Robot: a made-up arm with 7 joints.
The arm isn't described. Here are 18 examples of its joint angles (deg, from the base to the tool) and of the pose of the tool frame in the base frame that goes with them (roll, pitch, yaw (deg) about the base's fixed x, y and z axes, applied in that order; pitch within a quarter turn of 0, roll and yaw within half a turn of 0; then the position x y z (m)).
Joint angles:
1: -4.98 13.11 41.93 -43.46 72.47 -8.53 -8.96
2: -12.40 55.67 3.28 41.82 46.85 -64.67 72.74
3: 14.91 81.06 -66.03 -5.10 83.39 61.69 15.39
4: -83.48 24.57 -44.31 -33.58 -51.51 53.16 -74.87
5: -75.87 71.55 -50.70 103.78 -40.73 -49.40 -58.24
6: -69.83 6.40 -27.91 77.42 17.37 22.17 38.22
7: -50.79 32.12 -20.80 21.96 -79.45 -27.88 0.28
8: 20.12 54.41 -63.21 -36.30 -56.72 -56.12 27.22
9: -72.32 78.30 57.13 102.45 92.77 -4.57 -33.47
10: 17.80 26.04 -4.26 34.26 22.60 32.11 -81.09
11: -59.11 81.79 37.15 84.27 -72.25 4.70 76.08
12: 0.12 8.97 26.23 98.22 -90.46 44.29 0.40
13: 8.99 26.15 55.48 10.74 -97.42 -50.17 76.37
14: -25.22 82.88 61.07 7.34 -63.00 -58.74 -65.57
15: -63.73 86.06 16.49 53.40 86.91 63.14 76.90
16: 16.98 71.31 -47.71 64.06 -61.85 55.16 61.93
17: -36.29 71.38 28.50 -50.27 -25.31 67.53 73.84
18: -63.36 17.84 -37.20 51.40 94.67 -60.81 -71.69
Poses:
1: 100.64 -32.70 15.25 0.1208 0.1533 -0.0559
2: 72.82 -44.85 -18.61 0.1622 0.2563 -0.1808
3: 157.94 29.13 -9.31 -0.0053 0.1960 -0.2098
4: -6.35 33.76 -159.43 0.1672 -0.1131 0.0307
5: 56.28 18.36 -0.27 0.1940 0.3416 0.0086
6: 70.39 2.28 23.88 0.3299 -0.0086 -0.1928
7: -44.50 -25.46 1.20 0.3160 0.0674 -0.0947
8: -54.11 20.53 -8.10 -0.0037 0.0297 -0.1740
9: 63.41 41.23 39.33 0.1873 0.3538 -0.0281
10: -114.67 35.35 -131.92 -0.0285 0.1822 -0.3165
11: -25.79 58.01 125.05 0.1446 0.3826 0.0139
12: 147.68 56.39 -89.13 -0.0969 0.0648 -0.3500
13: -59.40 52.46 134.46 0.0130 0.2994 -0.1497
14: 128.98 -23.78 -85.38 0.0683 0.2524 0.1666
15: -54.95 -57.17 -92.81 0.1299 0.3338 0.1301
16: 140.15 -34.13 108.36 -0.0901 0.3459 -0.1565
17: -11.64 -51.56 94.17 0.1441 0.1085 0.0890
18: -105.49 58.39 74.02 0.3040 -0.0212 -0.1779
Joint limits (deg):
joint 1: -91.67..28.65
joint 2: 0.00..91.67
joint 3: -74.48..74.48
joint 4: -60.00..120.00
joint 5: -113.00..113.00
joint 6: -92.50..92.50
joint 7: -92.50..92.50
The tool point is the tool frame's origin. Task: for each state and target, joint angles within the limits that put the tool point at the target. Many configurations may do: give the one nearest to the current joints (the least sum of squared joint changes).
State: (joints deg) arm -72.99 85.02 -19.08 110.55 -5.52 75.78 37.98
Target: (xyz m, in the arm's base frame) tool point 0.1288 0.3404 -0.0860
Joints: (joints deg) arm -64.24 69.51 -15.41 104.25 -7.34 67.98 37.98
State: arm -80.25 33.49 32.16 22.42 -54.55 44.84 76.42
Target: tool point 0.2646 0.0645 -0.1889
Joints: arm -34.85 6.31 20.26 18.04 -57.15 55.57 76.42
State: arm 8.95 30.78 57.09 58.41 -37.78 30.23 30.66
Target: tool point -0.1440 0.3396 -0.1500
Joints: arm 28.65 42.23 72.64 55.68 -35.87 29.32 30.66
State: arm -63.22 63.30 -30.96 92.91 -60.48 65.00 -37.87
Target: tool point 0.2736 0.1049 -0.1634
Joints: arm -84.67 23.86 -18.85 118.16 -60.16 87.44 -37.87
